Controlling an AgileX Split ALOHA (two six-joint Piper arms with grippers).
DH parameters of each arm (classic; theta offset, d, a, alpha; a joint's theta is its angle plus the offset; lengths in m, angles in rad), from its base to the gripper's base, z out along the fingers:
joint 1: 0 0.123 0 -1.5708
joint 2: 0.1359 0 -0.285 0
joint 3: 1.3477 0 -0.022 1.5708
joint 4: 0 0.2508 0 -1.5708
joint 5: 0 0 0.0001 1.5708
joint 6: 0 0.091 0 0
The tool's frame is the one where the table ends.
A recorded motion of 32 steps. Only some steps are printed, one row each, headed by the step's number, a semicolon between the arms.
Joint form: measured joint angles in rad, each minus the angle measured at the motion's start. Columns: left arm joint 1, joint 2, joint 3, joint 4, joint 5, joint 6; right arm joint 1, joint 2, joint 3, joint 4, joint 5, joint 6.
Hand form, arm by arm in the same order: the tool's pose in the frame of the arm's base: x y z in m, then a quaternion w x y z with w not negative. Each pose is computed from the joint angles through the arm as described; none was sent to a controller.
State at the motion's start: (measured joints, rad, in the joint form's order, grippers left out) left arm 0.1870 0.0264 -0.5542 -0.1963 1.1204 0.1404; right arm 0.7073 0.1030 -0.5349 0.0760 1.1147 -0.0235
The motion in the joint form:
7: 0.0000 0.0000 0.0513 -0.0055 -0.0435 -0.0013; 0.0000 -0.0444 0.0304 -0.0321 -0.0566 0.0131
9: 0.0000 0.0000 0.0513 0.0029 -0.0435 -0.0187; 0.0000 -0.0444 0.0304 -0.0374 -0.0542 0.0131
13: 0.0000 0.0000 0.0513 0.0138 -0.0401 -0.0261; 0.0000 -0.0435 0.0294 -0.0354 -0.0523 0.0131
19: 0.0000 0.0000 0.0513 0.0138 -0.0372 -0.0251; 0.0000 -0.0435 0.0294 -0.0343 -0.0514 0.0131
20: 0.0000 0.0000 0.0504 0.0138 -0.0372 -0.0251; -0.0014 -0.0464 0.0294 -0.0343 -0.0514 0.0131
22: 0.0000 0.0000 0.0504 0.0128 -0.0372 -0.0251; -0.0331 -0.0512 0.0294 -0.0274 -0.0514 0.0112
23: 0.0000 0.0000 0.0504 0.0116 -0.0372 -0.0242; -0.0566 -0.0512 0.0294 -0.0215 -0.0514 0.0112
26: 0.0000 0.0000 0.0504 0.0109 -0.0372 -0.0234; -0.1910 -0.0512 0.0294 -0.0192 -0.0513 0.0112
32: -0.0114 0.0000 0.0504 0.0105 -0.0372 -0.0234; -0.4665 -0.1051 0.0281 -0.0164 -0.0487 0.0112
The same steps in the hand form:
7: 0.0004 -0.0163 0.2783 0.51161 -0.01706 0.85886 -0.01786; 0.0007 0.0051 0.2789 0.46177 -0.30441 0.81092 0.19110
9: 0.0003 -0.0156 0.2782 0.51100 -0.02469 0.85903 -0.01815; 0.0009 0.0048 0.2787 0.46173 -0.30463 0.81152 0.18826
13: 0.0001 -0.0148 0.2777 0.50893 -0.02795 0.86023 -0.01485; 0.0007 0.0049 0.2788 0.46064 -0.30481 0.81191 0.18893
19: 0.0000 -0.0149 0.2775 0.50770 -0.02741 0.86097 -0.01478; 0.0006 0.0049 0.2787 0.46008 -0.30490 0.81211 0.18931
20: -0.0001 -0.0149 0.2778 0.50808 -0.02736 0.86075 -0.01472; 0.0003 0.0046 0.2787 0.46140 -0.30411 0.81164 0.18942
22: -0.0001 -0.0150 0.2778 0.50813 -0.02734 0.86071 -0.01522; -0.0005 0.0045 0.2788 0.46532 -0.29166 0.81485 0.18556
23: -0.0001 -0.0151 0.2778 0.50820 -0.02693 0.86067 -0.01558; -0.0007 0.0049 0.2788 0.46651 -0.28209 0.81814 0.18287
26: -0.0001 -0.0151 0.2778 0.50825 -0.02657 0.86066 -0.01573; -0.0001 0.0051 0.2788 0.47739 -0.22653 0.83523 0.15223
32: -0.0003 -0.0151 0.2778 0.50817 -0.02166 0.86078 -0.01882; -0.0072 0.0031 0.2789 0.51603 -0.10887 0.84493 0.08917

